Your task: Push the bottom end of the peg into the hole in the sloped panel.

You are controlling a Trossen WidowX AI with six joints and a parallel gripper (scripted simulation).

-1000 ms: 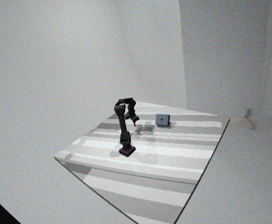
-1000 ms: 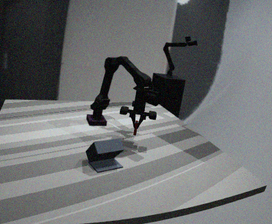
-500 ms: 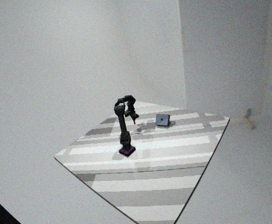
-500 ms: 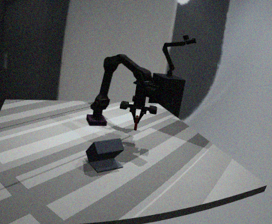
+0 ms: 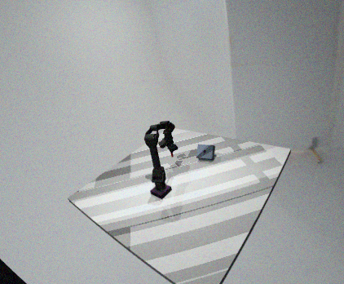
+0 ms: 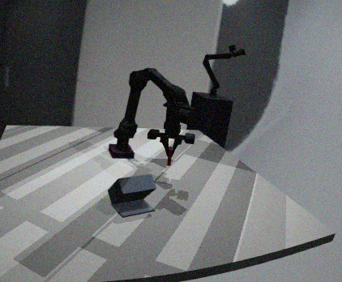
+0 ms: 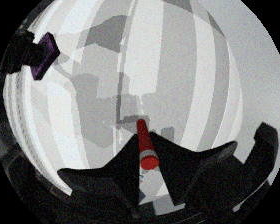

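The sloped grey panel is 180 mm ahead of my gripper tip, 210 mm to the right of it and 50 mm below it. From my gripper tip the other things lie so: red peg: 20 mm above.
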